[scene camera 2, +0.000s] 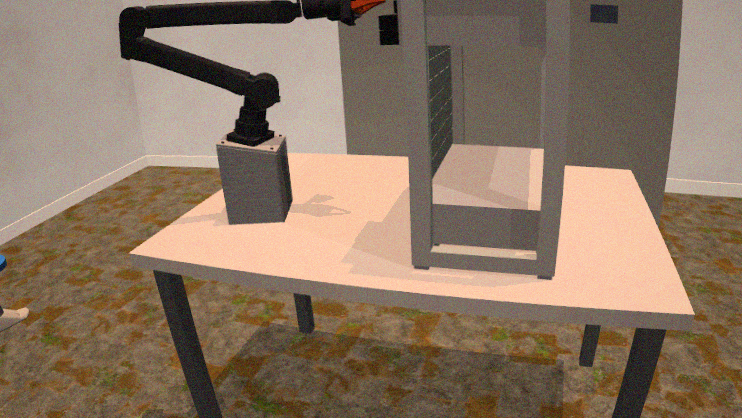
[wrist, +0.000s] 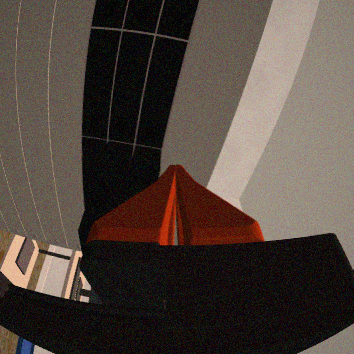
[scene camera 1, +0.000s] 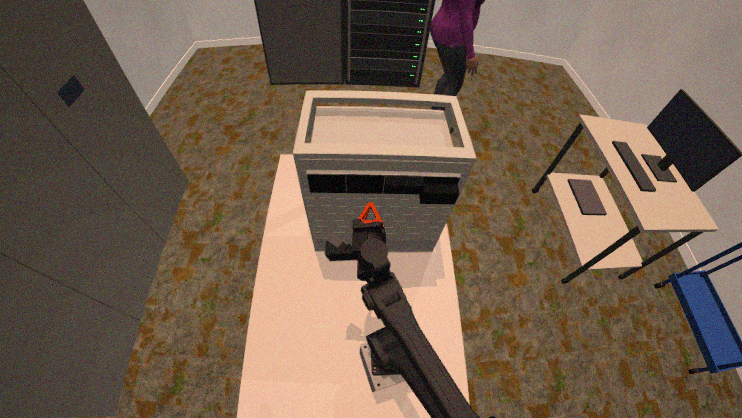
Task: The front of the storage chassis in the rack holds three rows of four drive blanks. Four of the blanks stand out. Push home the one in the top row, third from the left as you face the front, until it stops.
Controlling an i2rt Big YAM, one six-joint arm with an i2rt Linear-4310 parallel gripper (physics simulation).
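Frame: origin at the arm's base, x back, y right, z up, level; millimetres.
Seen in the pictures: gripper, between the fingertips: [scene camera 2: 385, 0] [wrist: 175, 173] [scene camera 1: 370, 202]; arm's base, origin of its link: [scene camera 2: 250, 138] [scene camera 1: 390, 361].
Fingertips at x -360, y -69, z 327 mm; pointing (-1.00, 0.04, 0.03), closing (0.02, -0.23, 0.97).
Observation:
Pixels of each thing's top centre, then the offset from my fingertips to it. "*": a spot on its surface instead. Level surfaces: height alone.
- rack, centre of its top: [wrist: 203, 107] [scene camera 1: 384, 121] dy +46, dx -250, dz +65 mm
- top row, a spot on its surface: [scene camera 1: 402, 181] * dy +91, dx -75, dz -2 mm
- right end, a spot on its surface: [scene camera 2: 388, 30] * dy +260, dx -74, dz -59 mm
- third column, centre of its top: [wrist: 132, 163] dy +100, dx -136, dz -31 mm
- pale table, height of its surface: dz -532 mm
The chassis front is a black band of blanks high on the rack [scene camera 1: 384, 163] [scene camera 2: 421, 155]. The third blank from the left in the top row [scene camera 1: 402, 181] lies left of the blanks that stand out at the right end [scene camera 1: 439, 191] [scene camera 2: 388, 30]. In the wrist view the band runs vertically; the third column [wrist: 120, 167] is very dark, partly behind the fingers, and how far its top blank stands out cannot be told. My gripper [scene camera 1: 370, 204] [wrist: 175, 173] is shut and empty. Its orange fingertips are near the band, below it and left of the third column in scene camera 1; contact cannot be told.
The pale table [scene camera 1: 290, 321] [scene camera 2: 358, 181] carries the rack and the arm's pedestal [scene camera 2: 254, 181]. Grey vented panels [scene camera 1: 415, 220] lie below the blanks. A desk with a monitor [scene camera 1: 693, 140] and a blue cart [scene camera 1: 708, 321] stand at the right. A person in purple [scene camera 1: 454, 31] stands behind the rack.

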